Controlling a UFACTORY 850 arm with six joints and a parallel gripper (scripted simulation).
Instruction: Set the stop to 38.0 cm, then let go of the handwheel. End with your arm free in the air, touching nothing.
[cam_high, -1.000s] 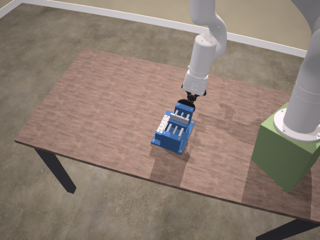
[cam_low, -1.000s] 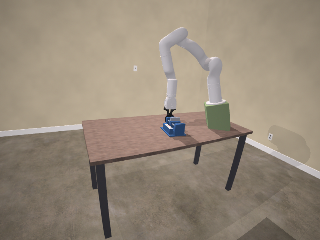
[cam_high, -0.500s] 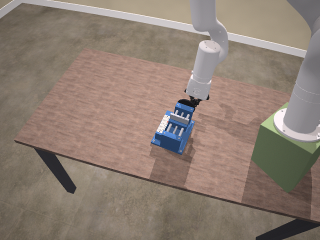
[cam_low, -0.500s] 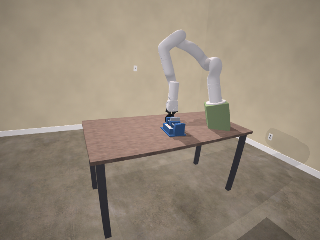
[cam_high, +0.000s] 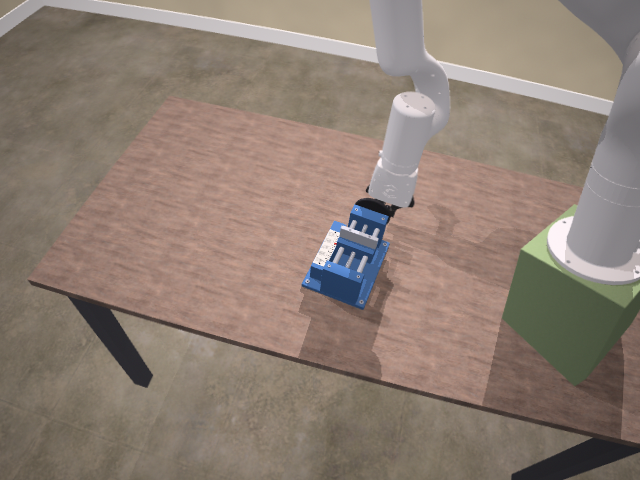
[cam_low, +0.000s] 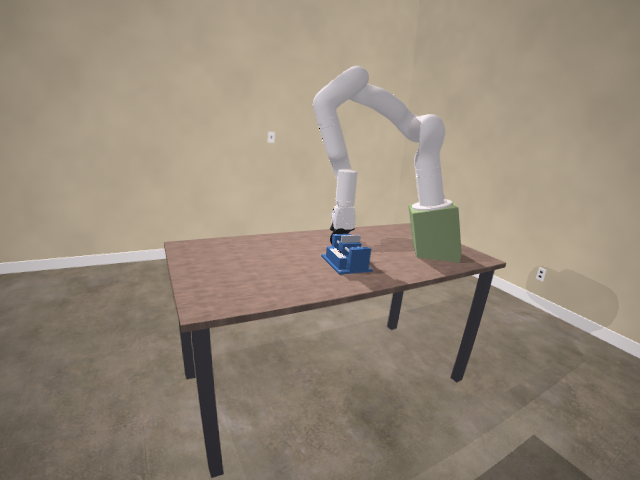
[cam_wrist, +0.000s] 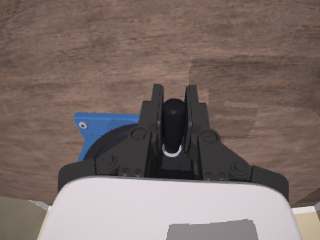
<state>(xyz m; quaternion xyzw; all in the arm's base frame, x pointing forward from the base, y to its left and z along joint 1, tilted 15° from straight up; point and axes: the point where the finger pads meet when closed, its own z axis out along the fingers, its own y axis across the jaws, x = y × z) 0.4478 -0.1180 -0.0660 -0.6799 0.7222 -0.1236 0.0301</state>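
Now: hand 10 mm short of the black handwheel and 20 mm to the right of it. Round my hand: grey stop block (50 mm ahead, 150 mm to the left, 30 mm above).
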